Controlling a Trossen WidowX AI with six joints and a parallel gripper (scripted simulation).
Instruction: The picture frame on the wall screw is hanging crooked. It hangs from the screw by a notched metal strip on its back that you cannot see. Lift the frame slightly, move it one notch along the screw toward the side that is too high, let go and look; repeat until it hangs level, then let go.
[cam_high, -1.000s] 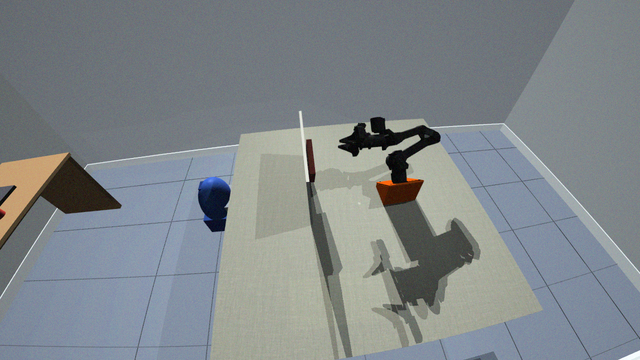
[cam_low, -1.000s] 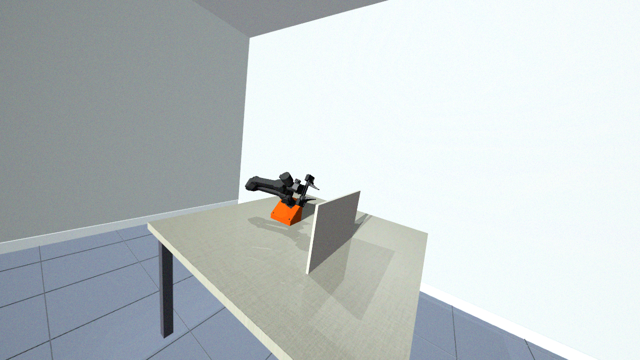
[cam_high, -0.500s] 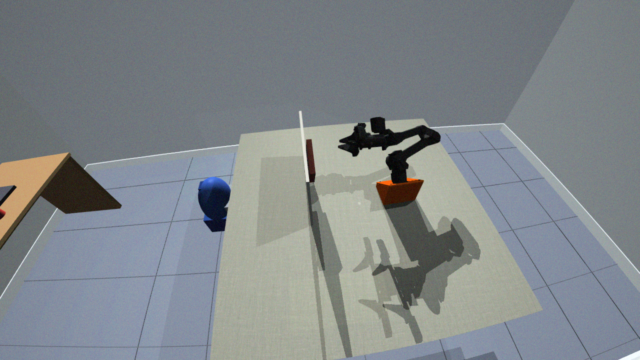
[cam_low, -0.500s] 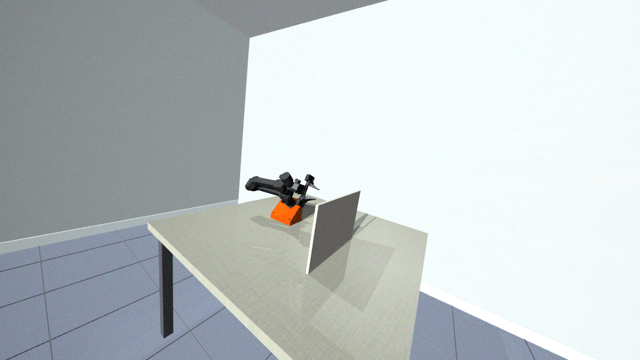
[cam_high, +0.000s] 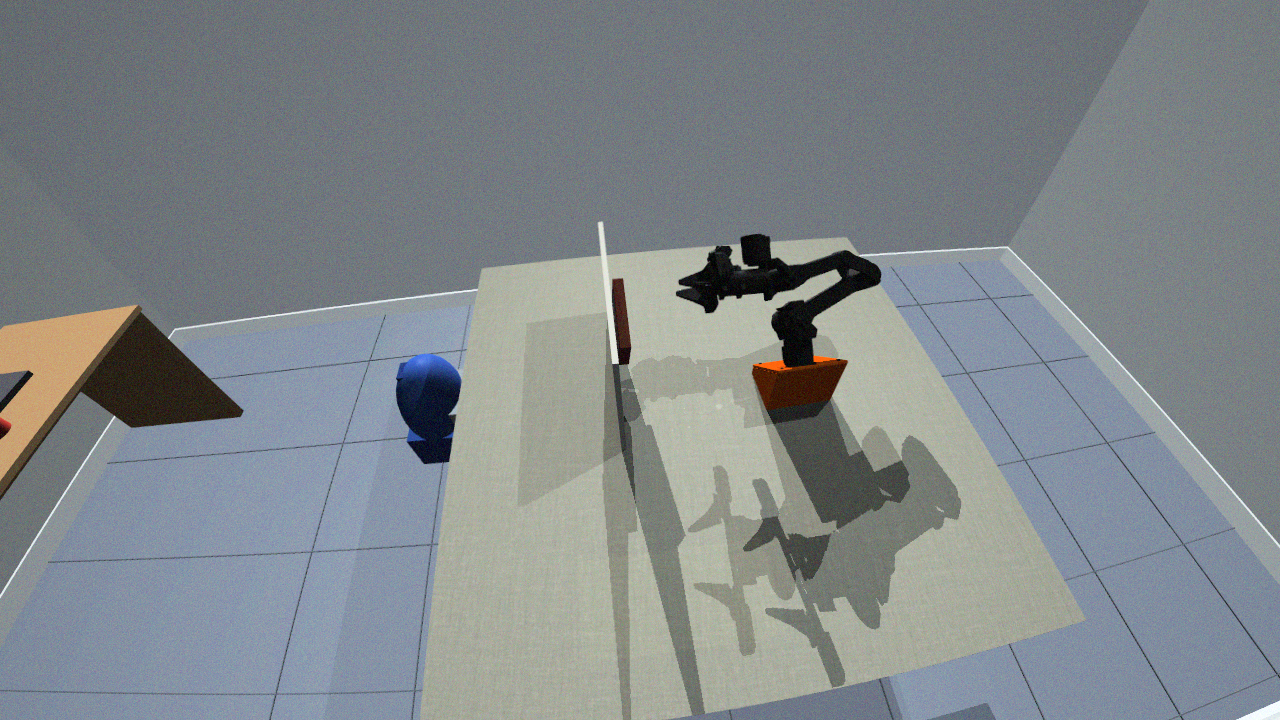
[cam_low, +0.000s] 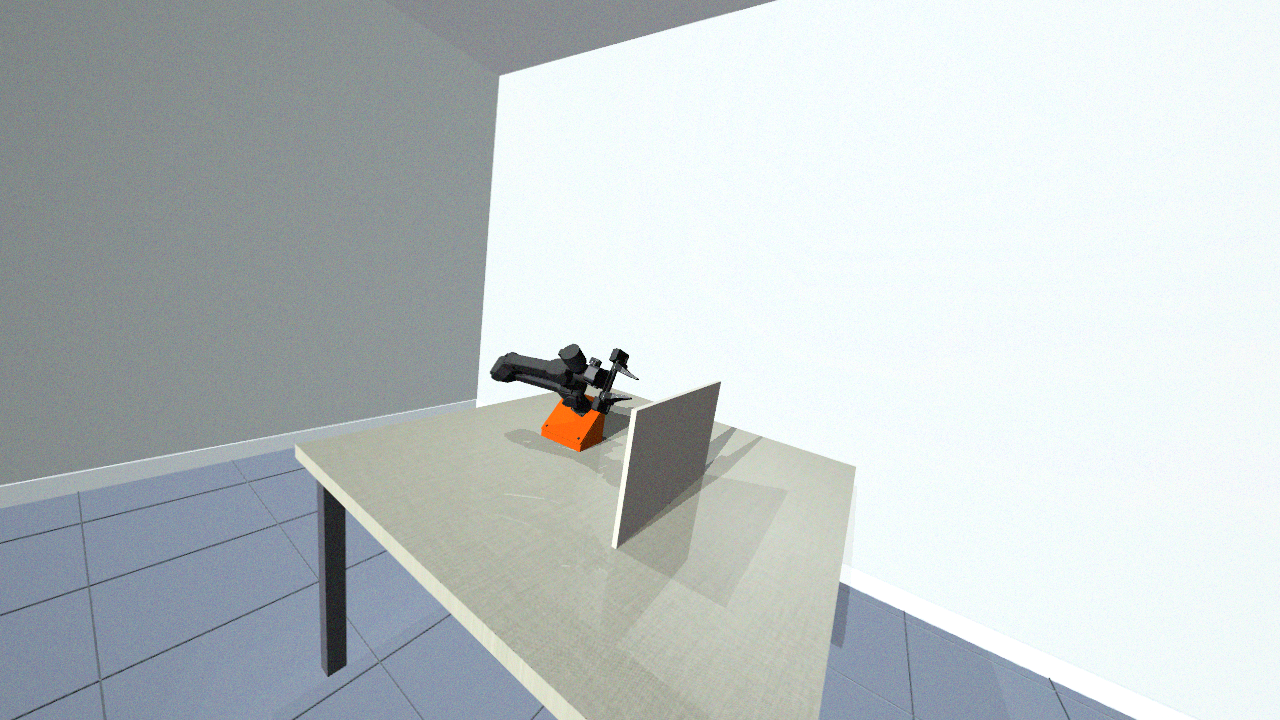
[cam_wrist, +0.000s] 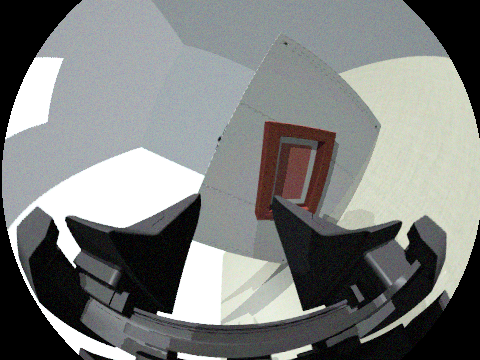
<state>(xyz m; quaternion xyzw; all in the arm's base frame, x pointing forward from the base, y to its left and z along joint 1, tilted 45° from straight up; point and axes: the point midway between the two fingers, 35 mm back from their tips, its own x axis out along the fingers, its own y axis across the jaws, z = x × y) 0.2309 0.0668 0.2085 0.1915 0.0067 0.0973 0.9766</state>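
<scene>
Right now the dark red picture frame is 14 cm ahead of my gripper tip and 11 cm below it. Also, from my gripper tip: white wall panel (15 cm ahead, 12 cm below, 1 cm to the left).
</scene>
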